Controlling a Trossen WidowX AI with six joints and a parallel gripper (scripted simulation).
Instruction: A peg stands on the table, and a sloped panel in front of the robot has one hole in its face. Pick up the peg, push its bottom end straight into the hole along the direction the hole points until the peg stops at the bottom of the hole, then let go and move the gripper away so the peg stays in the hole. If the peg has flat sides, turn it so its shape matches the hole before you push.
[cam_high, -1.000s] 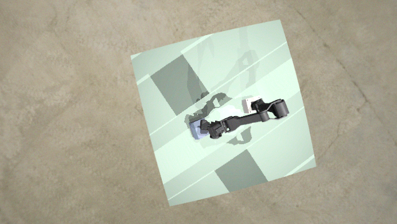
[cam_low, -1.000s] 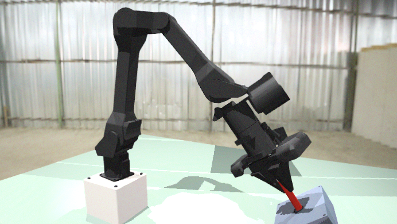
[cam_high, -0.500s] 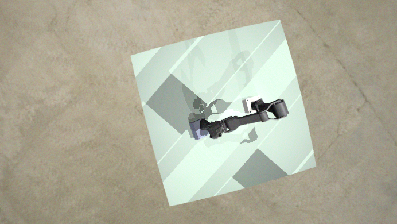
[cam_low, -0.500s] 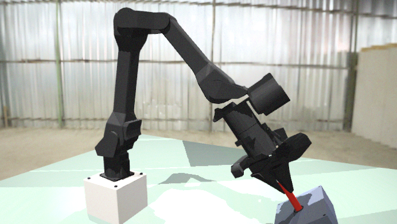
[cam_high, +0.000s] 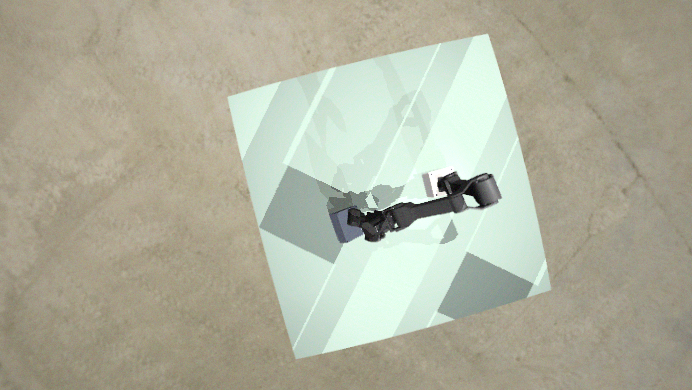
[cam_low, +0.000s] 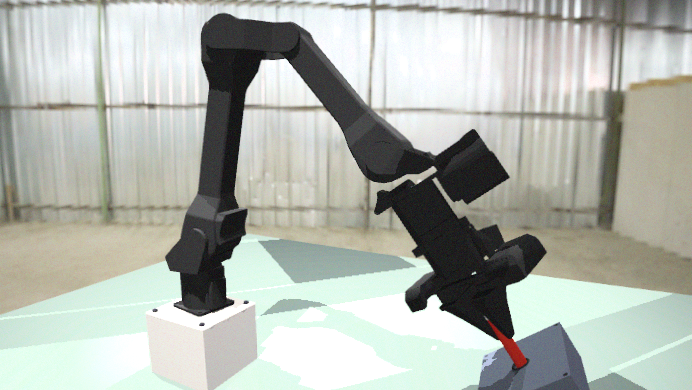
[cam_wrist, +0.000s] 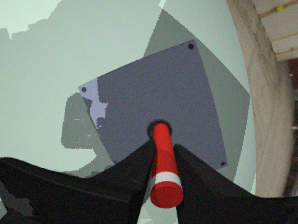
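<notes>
Right now the sloped panel is 30 mm ahead of my gripper tip, 10 mm to the left of it and 50 mm below it. From my gripper tip the other things lie so: red round peg 10 mm behind, 10 mm above.
</notes>
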